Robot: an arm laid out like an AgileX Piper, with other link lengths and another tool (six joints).
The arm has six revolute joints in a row. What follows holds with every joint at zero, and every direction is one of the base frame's. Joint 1 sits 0.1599 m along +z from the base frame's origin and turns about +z. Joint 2 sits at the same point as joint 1 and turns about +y. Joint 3 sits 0.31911 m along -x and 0.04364 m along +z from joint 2 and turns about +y. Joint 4 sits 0.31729 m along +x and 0.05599 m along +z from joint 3 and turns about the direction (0.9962, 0, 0.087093). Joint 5 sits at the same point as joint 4 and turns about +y. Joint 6 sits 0.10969 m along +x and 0.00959 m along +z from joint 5 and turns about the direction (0.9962, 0, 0.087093). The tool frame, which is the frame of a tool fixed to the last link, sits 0.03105 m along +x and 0.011 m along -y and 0.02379 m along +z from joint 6; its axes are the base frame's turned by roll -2.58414, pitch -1.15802 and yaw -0.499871 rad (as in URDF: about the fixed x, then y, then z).
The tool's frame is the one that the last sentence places.
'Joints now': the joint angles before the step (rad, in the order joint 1, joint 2, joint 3, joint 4, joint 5, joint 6). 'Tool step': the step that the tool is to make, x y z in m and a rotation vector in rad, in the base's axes. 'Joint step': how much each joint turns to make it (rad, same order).
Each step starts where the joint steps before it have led.
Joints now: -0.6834, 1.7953, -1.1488, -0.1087, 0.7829, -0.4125
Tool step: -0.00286, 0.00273, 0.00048, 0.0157, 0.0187, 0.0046
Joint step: 0.0000, -0.0045, 0.0000, 0.0048, 0.0283, -0.0099
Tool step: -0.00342, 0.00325, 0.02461, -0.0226, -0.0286, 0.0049
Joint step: 0.0000, -0.0573, 0.0001, 0.0041, 0.0202, -0.0089
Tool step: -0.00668, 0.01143, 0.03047, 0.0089, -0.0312, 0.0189
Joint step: 0.0000, -0.0773, 0.0000, 0.0441, 0.0563, -0.0438
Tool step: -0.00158, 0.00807, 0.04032, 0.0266, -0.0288, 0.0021
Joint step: 0.0000, -0.0549, -0.0634, 0.0495, 0.1123, -0.0236
